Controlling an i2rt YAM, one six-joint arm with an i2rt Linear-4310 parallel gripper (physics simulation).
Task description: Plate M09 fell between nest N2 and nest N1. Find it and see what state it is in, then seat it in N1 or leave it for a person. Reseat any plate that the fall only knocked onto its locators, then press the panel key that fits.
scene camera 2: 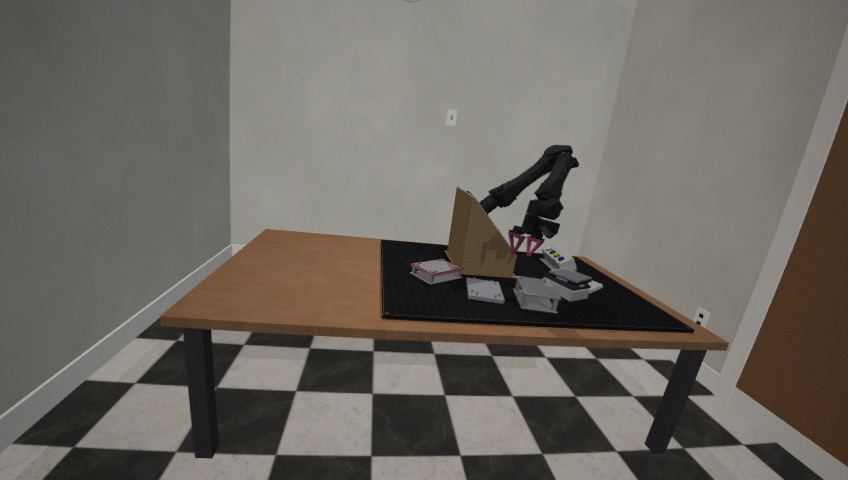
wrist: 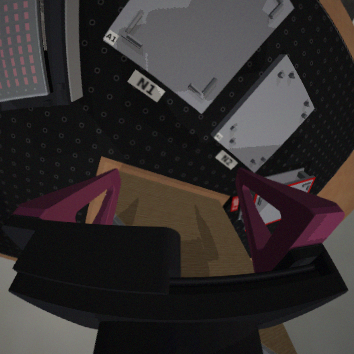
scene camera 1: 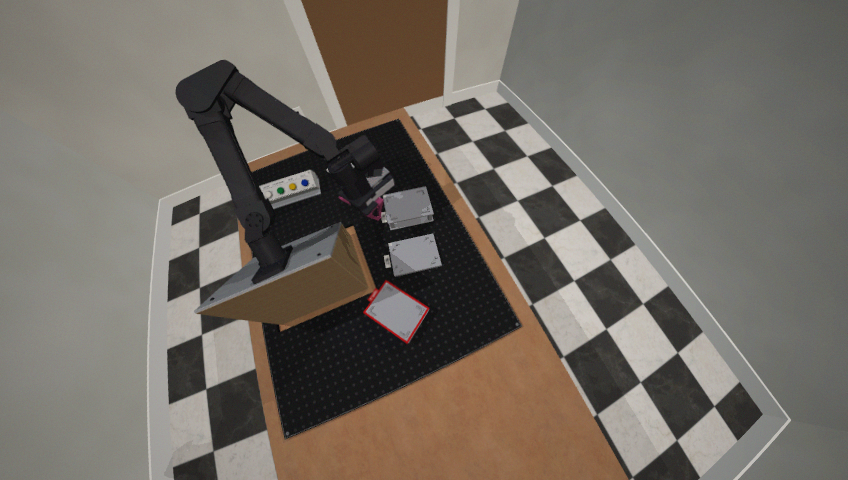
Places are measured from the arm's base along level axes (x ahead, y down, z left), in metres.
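Pixels of known places: gripper, fingertip midpoint: (scene camera 2: 520, 254) (wrist: 177, 174) (scene camera 1: 369, 212); arm's base, origin of the base link: (scene camera 2: 479, 211) (scene camera 1: 276, 263).
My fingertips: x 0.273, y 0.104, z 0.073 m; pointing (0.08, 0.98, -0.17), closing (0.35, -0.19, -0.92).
For each thing: its top centre in the pictures, then the offset to it from my fingertips.
- Nest N1, middle of its top: (wrist: 213, 9) (scene camera 1: 407, 203) (scene camera 2: 537, 284) dy +0.062, dx +0.137, dz +0.005 m
- Nest N2, middle of its top: (wrist: 274, 122) (scene camera 1: 414, 252) (scene camera 2: 485, 285) dy +0.099, dx +0.069, dz -0.158 m
- key panel, middle of its top: (scene camera 1: 283, 181) (scene camera 2: 560, 250) dy +0.040, dx -0.227, dz +0.342 m
- white device with a dark top, middle of its top: (scene camera 1: 368, 173) (scene camera 2: 570, 272) dy +0.036, dx +0.072, dz +0.181 m
My gripper (scene camera 1: 368, 208) (scene camera 2: 522, 253) (wrist: 177, 174) is open and empty, above the mat between the arm's wedge base and nest N1. Nest N1 (scene camera 1: 408, 205) (scene camera 2: 537, 288) (wrist: 180, 45) is a raised grey block with corner brackets and a tag A1. Nest N2 (scene camera 1: 414, 255) (scene camera 2: 484, 289) (wrist: 270, 115) is lower, with small pins near its corners. No separate plate that I can identify as M09 shows in the gap between them. The key panel (scene camera 1: 291, 187) (scene camera 2: 557, 257) has white, green, yellow and blue keys.
A red-edged grey stand (scene camera 1: 396, 312) (scene camera 2: 436, 267) sits turned beyond N2, partly behind a finger in the wrist view. A white device with a dark top (scene camera 2: 569, 279) stands beside N1. The wooden wedge (scene camera 1: 315, 285) (scene camera 2: 476, 243) carries the arm.
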